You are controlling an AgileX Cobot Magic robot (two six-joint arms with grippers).
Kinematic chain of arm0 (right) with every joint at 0, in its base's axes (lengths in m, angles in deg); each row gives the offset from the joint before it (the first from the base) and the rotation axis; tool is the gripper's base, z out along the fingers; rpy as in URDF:
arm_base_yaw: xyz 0 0 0.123 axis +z
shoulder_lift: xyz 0 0 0 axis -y
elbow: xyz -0.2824 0 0.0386 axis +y
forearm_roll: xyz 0.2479 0 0.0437 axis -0.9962 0 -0.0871
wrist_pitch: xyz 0 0 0 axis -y
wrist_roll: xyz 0.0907 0 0.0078 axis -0.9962 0 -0.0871
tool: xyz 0 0 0 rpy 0 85 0
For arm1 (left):
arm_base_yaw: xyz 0 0 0.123 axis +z
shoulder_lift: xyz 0 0 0 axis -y
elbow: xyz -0.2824 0 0.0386 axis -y
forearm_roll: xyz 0.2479 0 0.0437 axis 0.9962 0 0.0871
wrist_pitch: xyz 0 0 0 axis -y
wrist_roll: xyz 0.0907 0 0.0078 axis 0.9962 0 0.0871
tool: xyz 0 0 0 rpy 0 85 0
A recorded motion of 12 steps. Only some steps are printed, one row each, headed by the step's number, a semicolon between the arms.
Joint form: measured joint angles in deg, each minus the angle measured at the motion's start. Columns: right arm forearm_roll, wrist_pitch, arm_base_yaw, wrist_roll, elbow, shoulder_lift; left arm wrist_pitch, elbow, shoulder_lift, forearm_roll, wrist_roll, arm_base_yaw.
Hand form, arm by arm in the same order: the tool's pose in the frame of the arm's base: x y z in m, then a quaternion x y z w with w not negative. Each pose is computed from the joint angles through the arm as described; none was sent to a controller.
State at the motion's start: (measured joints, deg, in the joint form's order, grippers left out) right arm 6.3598 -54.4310 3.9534 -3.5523 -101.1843 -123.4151; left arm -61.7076 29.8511 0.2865 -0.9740 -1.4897 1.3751
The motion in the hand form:
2: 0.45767 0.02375 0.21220 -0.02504 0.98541 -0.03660 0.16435; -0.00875 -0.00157 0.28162 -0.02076 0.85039 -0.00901 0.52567
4: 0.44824 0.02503 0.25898 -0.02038 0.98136 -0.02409 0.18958; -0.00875 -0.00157 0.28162 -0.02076 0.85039 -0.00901 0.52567
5: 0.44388 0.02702 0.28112 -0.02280 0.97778 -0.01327 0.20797; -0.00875 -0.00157 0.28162 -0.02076 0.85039 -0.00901 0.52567
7: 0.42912 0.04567 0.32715 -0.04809 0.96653 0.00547 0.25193; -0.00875 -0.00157 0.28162 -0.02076 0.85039 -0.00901 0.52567
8: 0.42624 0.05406 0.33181 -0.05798 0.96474 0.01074 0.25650; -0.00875 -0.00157 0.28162 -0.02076 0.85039 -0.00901 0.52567
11: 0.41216 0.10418 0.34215 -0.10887 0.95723 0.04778 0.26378; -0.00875 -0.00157 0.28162 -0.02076 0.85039 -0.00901 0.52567
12: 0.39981 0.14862 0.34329 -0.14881 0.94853 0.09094 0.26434; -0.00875 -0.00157 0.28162 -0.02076 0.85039 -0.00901 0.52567
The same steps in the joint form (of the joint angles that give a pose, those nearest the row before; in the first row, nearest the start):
2: -0.40 -1.72 0.00 0.00 -0.34 1.66; 0.00 0.00 0.00 0.00 0.00 0.00
4: -2.06 -6.02 0.00 0.57 -3.26 6.07; 0.00 0.00 0.00 0.00 0.00 0.00
5: -3.44 -7.34 0.06 1.38 -4.93 7.96; 0.00 0.00 0.00 0.00 0.00 0.00
7: -5.16 -9.22 2.35 2.69 -7.79 12.26; 0.00 0.00 0.00 0.00 0.00 0.00
8: -5.50 -9.34 3.44 2.86 -7.96 12.78; 0.00 0.00 0.00 0.00 0.00 0.00
11: -8.02 -9.51 9.91 2.98 -8.25 13.98; 0.00 0.00 0.00 0.00 0.00 0.00
12: -11.46 -8.48 15.47 2.98 -8.25 13.98; 0.00 0.00 0.00 0.00 0.00 0.00

